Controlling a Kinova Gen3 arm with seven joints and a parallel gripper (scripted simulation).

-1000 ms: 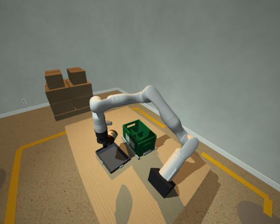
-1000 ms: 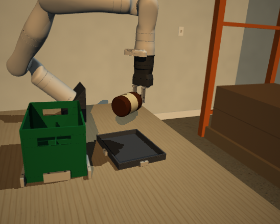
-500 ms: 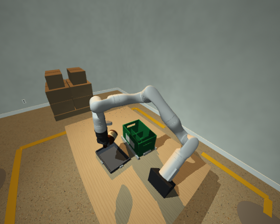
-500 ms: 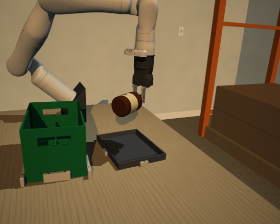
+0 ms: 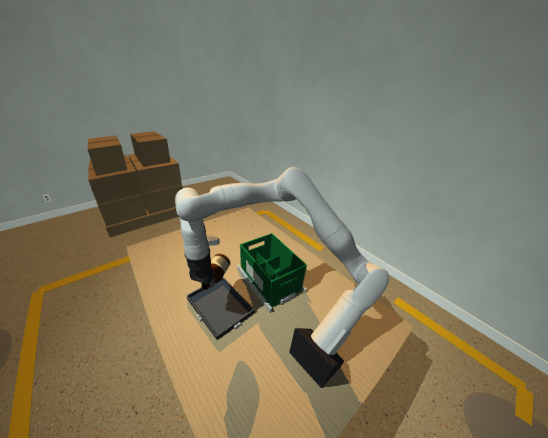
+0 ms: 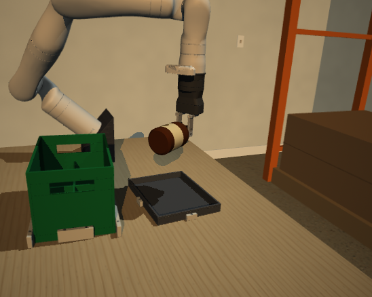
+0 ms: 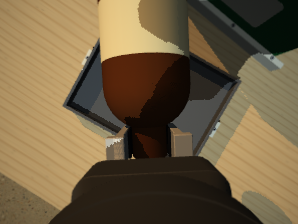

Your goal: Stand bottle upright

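Now: the brown bottle 4 cm to the right of my hand, 3 cm ahead of it and 1 cm below it. The rest, counted from my hand: dark tray: 19 cm below, 4 cm to the right, 2 cm ahead; then green crate: 31 cm to the right, 12 cm below, 4 cm ahead.
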